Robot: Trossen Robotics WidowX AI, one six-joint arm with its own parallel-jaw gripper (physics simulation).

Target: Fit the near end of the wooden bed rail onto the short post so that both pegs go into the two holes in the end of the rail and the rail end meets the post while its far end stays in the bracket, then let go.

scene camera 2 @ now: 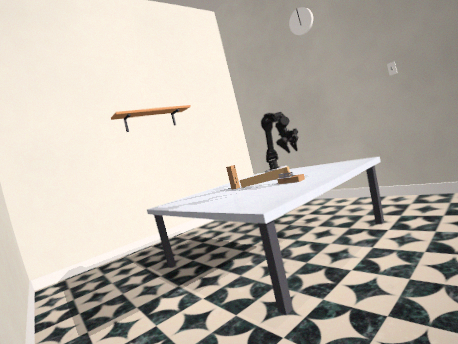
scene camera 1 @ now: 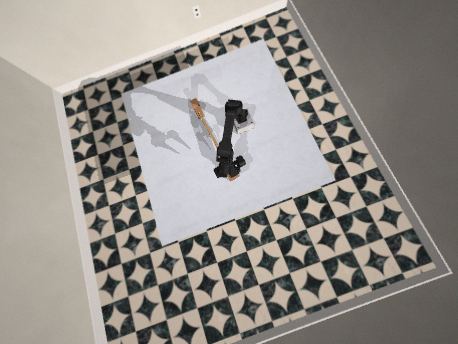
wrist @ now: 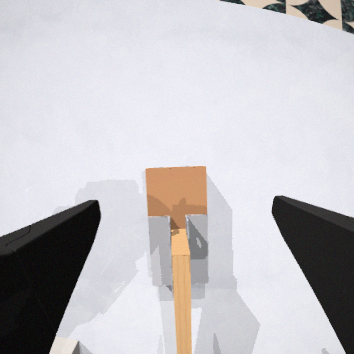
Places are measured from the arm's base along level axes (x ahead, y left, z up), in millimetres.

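Pixels of known places: gripper, between the fingertips: [scene camera 2: 293, 152] [wrist: 187, 206]; arm's base, origin of its link: [scene camera 2: 274, 168] [scene camera 1: 241, 118].
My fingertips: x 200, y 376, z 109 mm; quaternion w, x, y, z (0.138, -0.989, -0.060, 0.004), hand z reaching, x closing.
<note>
For each thing: its middle in the pictures, then the offset to it from my fingertips. "pt": a spot on its surface instead. Level surfaces: height alone.
- wooden bed rail, middle of its body: [scene camera 2: 263, 177] [scene camera 1: 215, 142] 38 mm ahead, 281 mm right, 137 mm down
- short post, a spot on its surface: [scene camera 1: 195, 105] pt 79 mm ahead, 540 mm right, 14 mm down
- bracket, a spot on its surface: [wrist: 159, 245] pt 14 mm back, 88 mm right, 152 mm down
- white table, height of its surface: 189 mm down
The wooden bed rail [scene camera 1: 209, 131] [scene camera 2: 265, 176] [wrist: 183, 300] runs between the short post [scene camera 1: 195, 105] [scene camera 2: 233, 177] and the bracket. The post stands upright. The rail's near end is low beside it; whether they touch, and the state of the pegs and holes, is too small to tell. The far end lies between the grey plates of the bracket [wrist: 159, 245], on its orange-brown base block [scene camera 1: 233, 177] [scene camera 2: 291, 179] [wrist: 175, 186]. My gripper [scene camera 2: 290, 147] [wrist: 187, 206] is open and empty, above the bracket end, with its fingers to either side of the block in the wrist view.
The white table [scene camera 1: 190, 215] [scene camera 2: 220, 207] carries the parts and the arm [scene camera 1: 228, 131] [scene camera 2: 270, 140]. A pale box [scene camera 1: 245, 125] sits beside the arm's base in scene camera 1. A wooden shelf [scene camera 2: 150, 112] hangs on the wall, away from the table.
</note>
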